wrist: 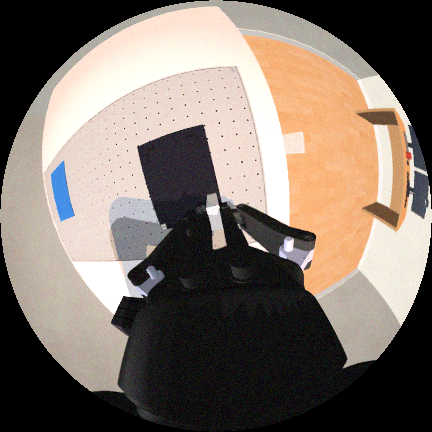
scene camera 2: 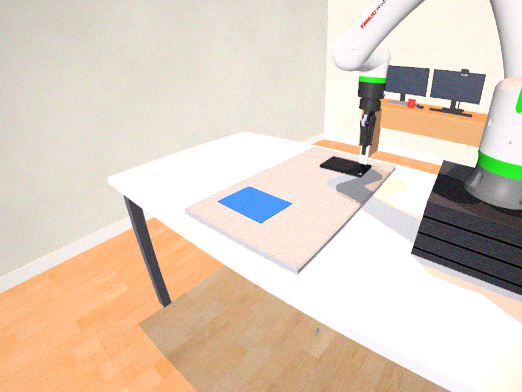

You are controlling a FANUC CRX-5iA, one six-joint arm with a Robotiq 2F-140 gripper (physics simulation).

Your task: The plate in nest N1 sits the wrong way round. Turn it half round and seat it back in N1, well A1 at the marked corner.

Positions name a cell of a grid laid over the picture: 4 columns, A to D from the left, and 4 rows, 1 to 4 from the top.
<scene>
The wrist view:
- my gripper: B2
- black-rimmed nest: B2
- flat blue rectangle: A2
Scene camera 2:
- my gripper: C2
</scene>
